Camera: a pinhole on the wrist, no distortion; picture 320 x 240 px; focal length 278.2 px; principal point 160.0 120.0 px. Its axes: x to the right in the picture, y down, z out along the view. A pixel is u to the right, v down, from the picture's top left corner.
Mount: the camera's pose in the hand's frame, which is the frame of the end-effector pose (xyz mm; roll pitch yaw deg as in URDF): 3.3 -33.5 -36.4 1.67 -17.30 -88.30
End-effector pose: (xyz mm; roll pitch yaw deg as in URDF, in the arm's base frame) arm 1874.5 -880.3 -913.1 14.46 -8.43 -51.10
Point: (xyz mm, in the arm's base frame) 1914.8 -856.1 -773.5
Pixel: 68.5 169.1
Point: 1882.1 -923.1 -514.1
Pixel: 174.1 190.5
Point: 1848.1 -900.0 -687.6
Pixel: 184.8 159.9
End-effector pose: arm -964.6 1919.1 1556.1 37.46 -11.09 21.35
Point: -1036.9 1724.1 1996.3
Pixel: 141.7 102.5
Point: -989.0 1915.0 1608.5
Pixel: 27.8 85.1
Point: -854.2 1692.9 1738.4
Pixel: 307.4 175.6
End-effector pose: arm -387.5 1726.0 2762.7 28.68 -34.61 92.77
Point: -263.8 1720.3 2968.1
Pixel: outside the picture
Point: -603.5 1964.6 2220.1
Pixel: behind the camera
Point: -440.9 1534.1 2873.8
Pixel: 9.9 19.1
